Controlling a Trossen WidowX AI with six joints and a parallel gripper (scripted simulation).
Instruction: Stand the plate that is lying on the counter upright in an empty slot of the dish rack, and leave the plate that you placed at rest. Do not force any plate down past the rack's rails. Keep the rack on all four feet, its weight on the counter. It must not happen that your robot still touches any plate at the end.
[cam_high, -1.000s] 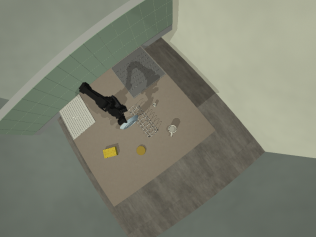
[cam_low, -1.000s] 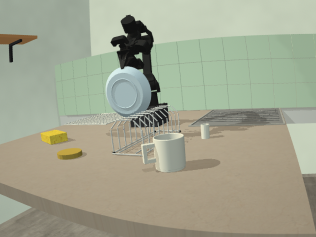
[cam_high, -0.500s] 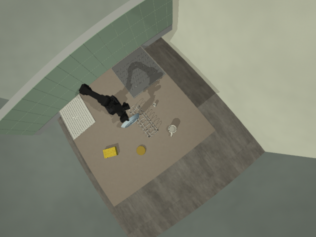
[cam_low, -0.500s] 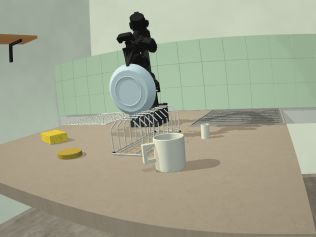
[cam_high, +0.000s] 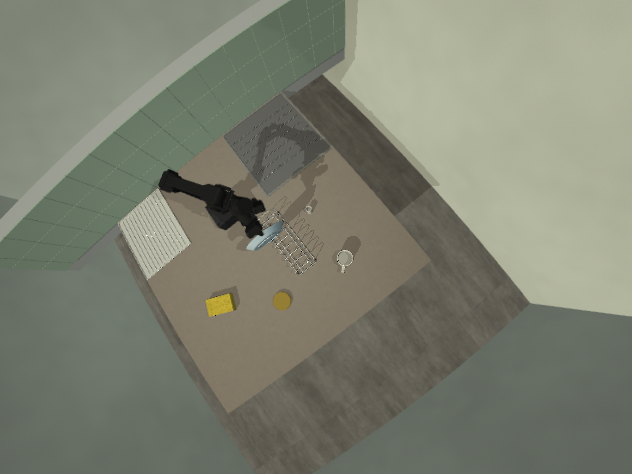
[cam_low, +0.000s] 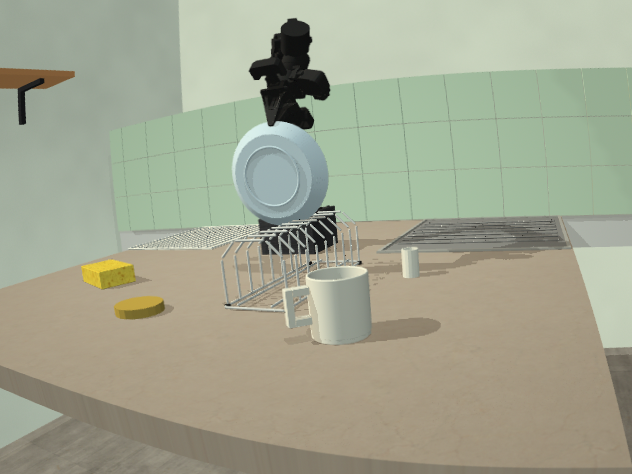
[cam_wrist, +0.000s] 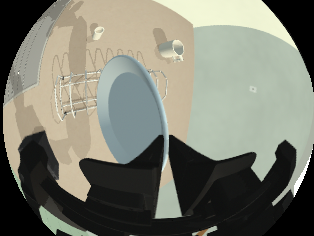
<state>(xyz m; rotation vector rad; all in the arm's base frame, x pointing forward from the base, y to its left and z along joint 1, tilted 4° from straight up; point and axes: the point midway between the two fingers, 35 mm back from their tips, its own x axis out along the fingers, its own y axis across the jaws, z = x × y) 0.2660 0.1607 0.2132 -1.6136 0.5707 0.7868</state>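
Right now my hand is 20 mm short of the pale blue plate and 120 mm above it. From my hand the other things lie so: cream mug 250 mm ahead, 260 mm to the left, 280 mm below; then yellow disc 290 mm ahead, 120 mm to the right, 300 mm below; then small white cup 50 mm behind, 220 mm to the left, 300 mm below.
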